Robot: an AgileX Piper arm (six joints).
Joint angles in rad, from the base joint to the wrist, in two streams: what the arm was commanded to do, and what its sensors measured. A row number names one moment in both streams.
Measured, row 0:
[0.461 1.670 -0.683 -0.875 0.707 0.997]
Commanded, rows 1 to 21:
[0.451 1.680 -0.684 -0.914 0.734 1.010]
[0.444 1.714 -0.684 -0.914 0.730 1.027]
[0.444 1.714 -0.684 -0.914 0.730 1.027]
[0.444 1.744 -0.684 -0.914 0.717 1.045]
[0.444 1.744 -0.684 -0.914 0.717 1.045]
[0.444 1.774 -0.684 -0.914 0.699 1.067]
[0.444 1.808 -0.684 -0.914 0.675 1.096]
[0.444 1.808 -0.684 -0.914 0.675 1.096]
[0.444 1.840 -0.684 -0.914 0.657 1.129]
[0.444 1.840 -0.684 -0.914 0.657 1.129]
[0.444 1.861 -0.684 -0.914 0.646 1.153]
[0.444 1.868 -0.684 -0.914 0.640 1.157]
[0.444 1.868 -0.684 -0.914 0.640 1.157]
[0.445 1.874 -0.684 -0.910 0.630 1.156]
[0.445 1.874 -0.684 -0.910 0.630 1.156]
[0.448 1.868 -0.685 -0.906 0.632 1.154]
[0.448 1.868 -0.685 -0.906 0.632 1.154]
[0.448 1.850 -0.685 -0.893 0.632 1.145]
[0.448 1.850 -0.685 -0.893 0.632 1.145]
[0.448 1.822 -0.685 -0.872 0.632 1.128]
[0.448 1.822 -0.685 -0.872 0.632 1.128]
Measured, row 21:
[0.449 1.852 -0.686 -0.895 0.648 1.148]
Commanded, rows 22 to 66:
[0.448 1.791 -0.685 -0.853 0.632 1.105]
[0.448 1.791 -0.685 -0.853 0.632 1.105]
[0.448 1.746 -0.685 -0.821 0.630 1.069]
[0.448 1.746 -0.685 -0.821 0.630 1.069]
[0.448 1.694 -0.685 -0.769 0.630 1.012]
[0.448 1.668 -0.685 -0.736 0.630 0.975]
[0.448 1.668 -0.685 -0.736 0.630 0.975]
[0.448 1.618 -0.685 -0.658 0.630 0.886]
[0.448 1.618 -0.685 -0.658 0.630 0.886]
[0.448 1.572 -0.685 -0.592 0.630 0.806]
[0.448 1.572 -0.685 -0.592 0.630 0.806]
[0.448 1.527 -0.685 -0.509 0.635 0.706]
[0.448 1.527 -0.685 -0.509 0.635 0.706]
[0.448 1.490 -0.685 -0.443 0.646 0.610]
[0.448 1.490 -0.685 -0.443 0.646 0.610]
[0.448 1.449 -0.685 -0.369 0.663 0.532]
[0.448 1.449 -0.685 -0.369 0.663 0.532]
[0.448 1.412 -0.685 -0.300 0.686 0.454]
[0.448 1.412 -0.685 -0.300 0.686 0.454]
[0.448 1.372 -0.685 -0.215 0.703 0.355]
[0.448 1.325 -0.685 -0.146 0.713 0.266]
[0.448 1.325 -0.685 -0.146 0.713 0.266]
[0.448 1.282 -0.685 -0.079 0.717 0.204]
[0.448 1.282 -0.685 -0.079 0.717 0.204]
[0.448 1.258 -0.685 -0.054 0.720 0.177]
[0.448 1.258 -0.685 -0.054 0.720 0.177]
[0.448 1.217 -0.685 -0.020 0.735 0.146]
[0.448 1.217 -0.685 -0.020 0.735 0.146]
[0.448 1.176 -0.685 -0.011 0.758 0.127]
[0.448 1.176 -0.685 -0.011 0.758 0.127]
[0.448 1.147 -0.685 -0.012 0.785 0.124]
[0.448 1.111 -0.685 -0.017 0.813 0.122]
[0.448 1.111 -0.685 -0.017 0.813 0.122]
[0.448 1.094 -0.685 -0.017 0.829 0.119]
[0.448 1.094 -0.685 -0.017 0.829 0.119]
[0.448 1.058 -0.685 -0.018 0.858 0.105]
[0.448 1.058 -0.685 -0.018 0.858 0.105]
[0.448 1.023 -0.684 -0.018 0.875 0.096]
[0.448 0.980 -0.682 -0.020 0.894 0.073]
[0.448 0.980 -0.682 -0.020 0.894 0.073]
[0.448 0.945 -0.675 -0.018 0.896 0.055]
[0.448 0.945 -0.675 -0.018 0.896 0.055]
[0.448 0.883 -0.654 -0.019 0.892 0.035]
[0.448 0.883 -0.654 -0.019 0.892 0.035]
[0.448 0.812 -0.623 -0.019 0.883 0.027]
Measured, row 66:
[0.450 0.895 -0.659 -0.019 0.879 0.057]
